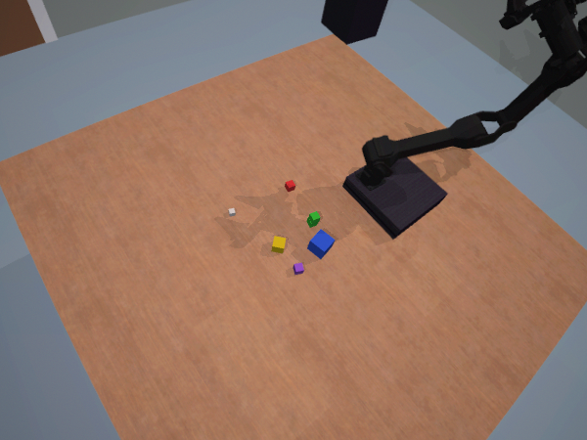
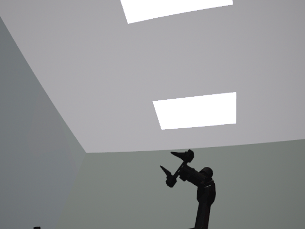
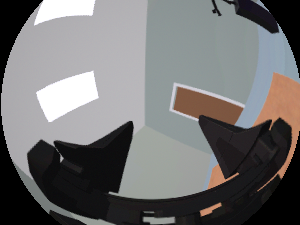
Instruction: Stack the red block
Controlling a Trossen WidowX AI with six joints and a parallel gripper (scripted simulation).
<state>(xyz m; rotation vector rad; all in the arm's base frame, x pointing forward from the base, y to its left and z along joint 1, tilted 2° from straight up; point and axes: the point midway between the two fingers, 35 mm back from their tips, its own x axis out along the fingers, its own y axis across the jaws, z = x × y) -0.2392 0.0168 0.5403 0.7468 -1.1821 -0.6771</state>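
My gripper tip is 600 mm above the red block, 430 mm short of it and 80 mm to the left of it. The rest, counted from my gripper tip: blue cube: 590 mm below, 470 mm ahead, 120 mm to the left; yellow cube: 590 mm below, 560 mm ahead, 60 mm to the left; purple cube: 600 mm below, 550 mm ahead, 140 mm to the left.
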